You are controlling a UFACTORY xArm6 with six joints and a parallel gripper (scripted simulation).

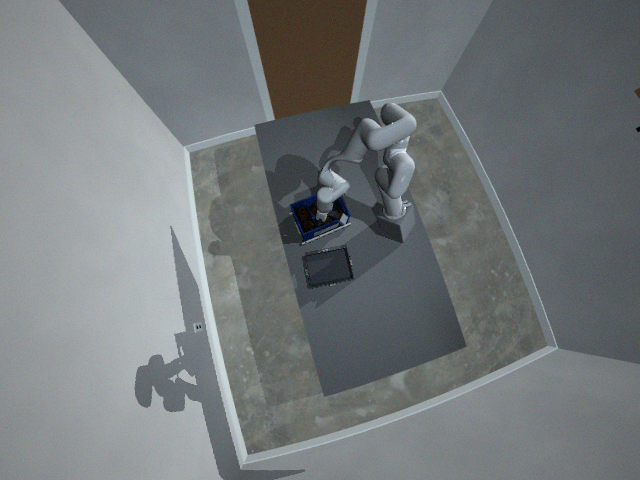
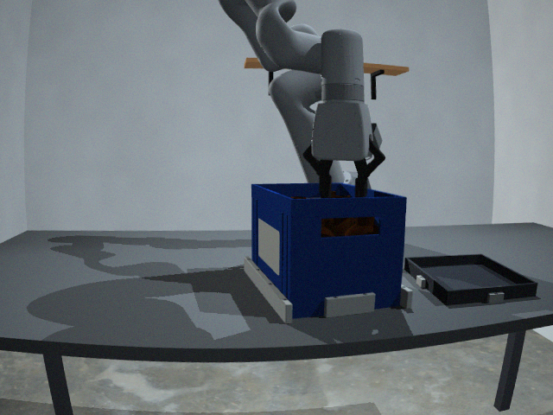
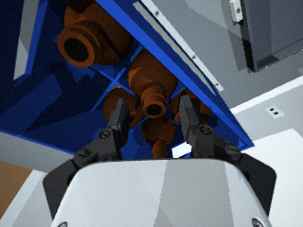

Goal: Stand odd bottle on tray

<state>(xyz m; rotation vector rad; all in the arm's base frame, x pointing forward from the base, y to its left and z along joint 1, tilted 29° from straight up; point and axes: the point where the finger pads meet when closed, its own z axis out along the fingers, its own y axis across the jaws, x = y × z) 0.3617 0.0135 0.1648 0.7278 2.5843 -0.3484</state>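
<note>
Right now the blue crate is 9 cm below my hand, 4 cm to the right of it and 1 cm ahead of it. Also, from my hand: bottle 9 cm below, 8 cm to the right, 2 cm ahead; then dark tray 25 cm to the left, 16 cm below, 3 cm ahead.
</note>
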